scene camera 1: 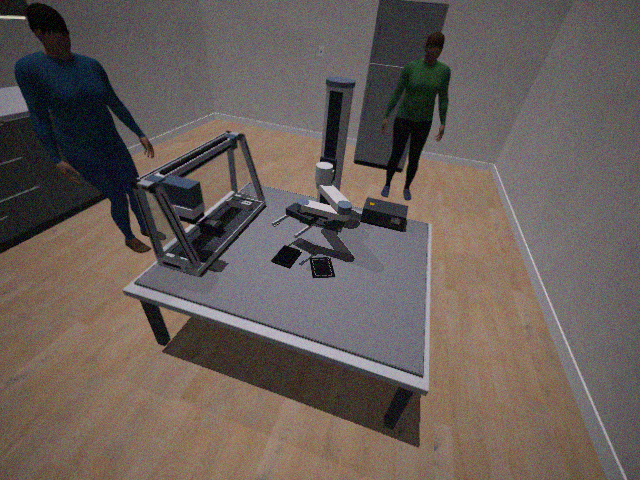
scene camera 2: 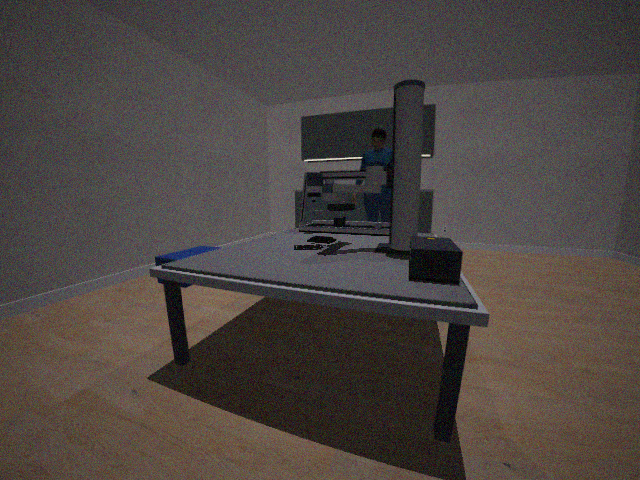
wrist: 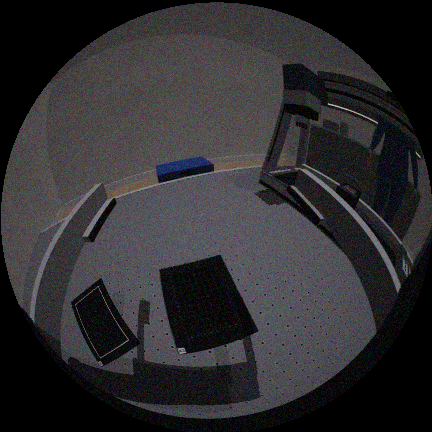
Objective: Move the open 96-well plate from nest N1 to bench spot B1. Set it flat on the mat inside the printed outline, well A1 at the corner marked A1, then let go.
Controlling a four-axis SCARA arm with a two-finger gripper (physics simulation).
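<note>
The 96-well plate is a dark block in its nest on the bench; its wells are barely visible in the dim light. A small white tag sits at its near corner in the wrist view. The dark mat of spot B1, with a thin white outline, lies beside it, and no plate is on it. Its corner lettering is too small to read. My gripper is open and empty, above the bench, with its two fingers wide apart. The plate is below it, not between the fingers.
A gantry frame stands along one bench side. The arm's column and a black box are at another side. A blue box is beyond the bench edge. Two people stand near the bench.
</note>
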